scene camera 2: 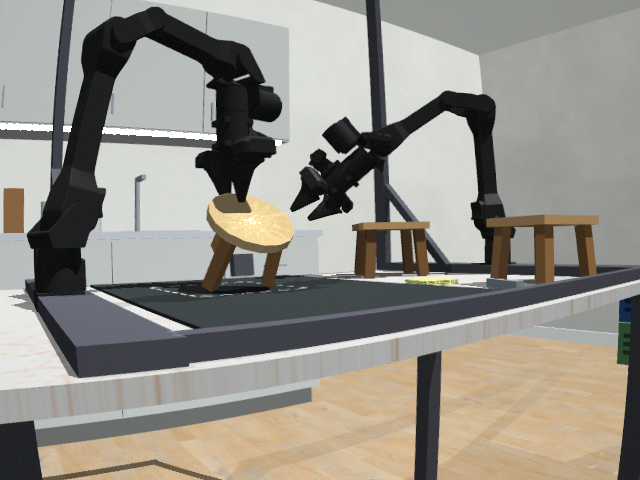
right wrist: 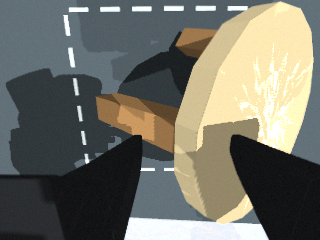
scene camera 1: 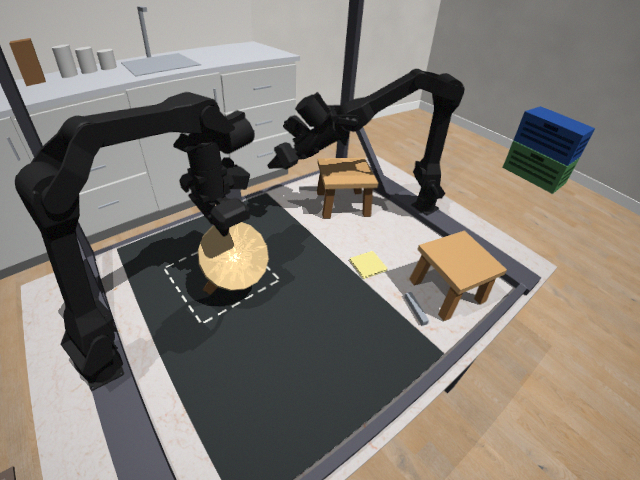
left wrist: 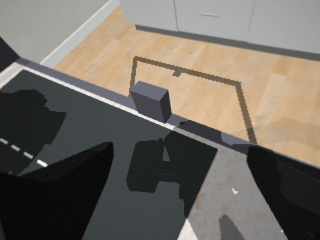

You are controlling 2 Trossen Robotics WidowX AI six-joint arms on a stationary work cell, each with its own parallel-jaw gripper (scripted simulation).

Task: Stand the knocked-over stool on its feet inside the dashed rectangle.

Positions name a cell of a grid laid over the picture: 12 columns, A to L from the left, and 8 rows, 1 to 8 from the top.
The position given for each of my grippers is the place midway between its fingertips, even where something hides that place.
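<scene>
I find my left gripper (scene camera 2: F4) here, and the same gripper appears at (scene camera 1: F3) and at (left wrist: G6). There is my right gripper (scene camera 2: E4) as well; scene camera 1 shows that right gripper (scene camera 1: E4), and the right wrist view shows it too (right wrist: G5). A dark mat (scene camera 1: F7) is visible to me, and I see the mat (right wrist: F2) in the right wrist view also.
</scene>
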